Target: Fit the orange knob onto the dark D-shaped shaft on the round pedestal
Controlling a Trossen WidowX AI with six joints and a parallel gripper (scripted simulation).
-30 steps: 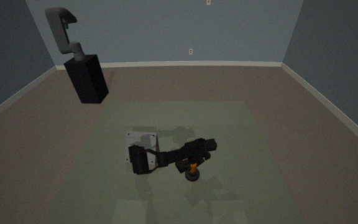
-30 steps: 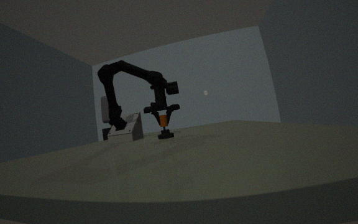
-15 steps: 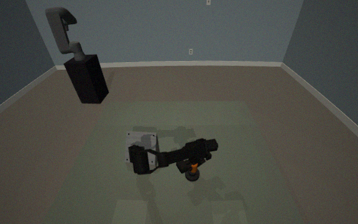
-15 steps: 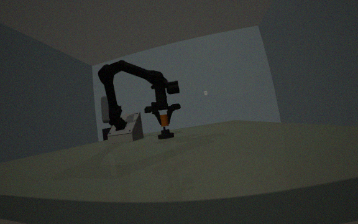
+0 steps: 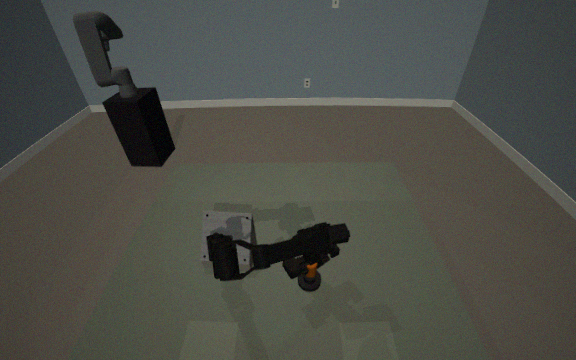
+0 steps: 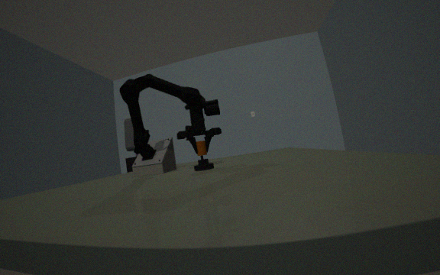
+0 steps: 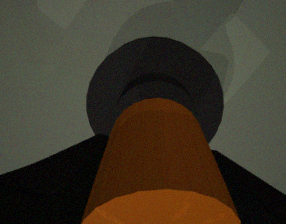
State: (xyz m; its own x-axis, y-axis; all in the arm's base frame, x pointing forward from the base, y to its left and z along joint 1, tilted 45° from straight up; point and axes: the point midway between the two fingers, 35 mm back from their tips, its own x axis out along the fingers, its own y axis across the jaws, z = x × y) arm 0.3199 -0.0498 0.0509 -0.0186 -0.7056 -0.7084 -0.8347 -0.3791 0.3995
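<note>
The orange knob lies 20 mm above my gripper tip. The rest, counted from my gripper tip: dark pedestal (40 mm below).
</note>
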